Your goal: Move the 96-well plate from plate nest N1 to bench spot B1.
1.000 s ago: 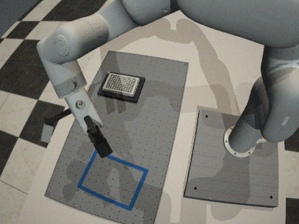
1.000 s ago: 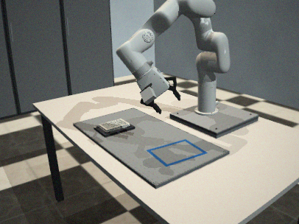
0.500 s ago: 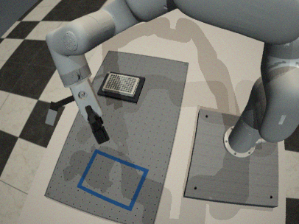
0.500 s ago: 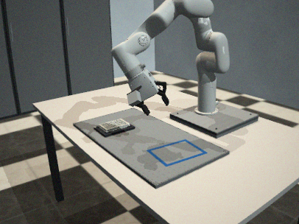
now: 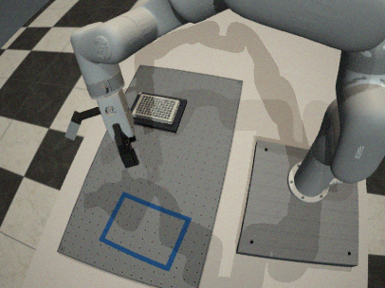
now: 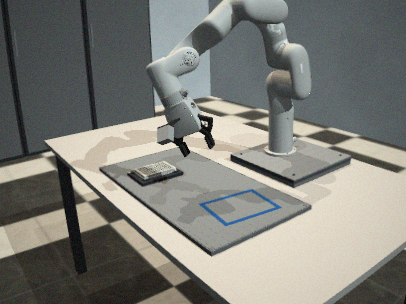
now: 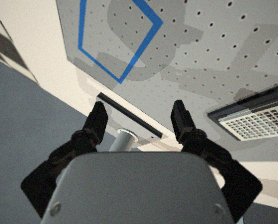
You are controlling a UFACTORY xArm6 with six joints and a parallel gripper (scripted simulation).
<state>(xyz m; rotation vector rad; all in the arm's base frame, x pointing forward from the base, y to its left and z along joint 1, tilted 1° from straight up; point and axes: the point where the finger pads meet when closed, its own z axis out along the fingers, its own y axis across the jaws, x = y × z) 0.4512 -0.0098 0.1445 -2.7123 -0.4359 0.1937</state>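
Now: hand 23 cm to the left of the white 96-well plate, 14 cm above it and 2 cm past it. From my hand the other things lie so: black plate nest N1 (23 cm to the right, 15 cm below, 2 cm behind).
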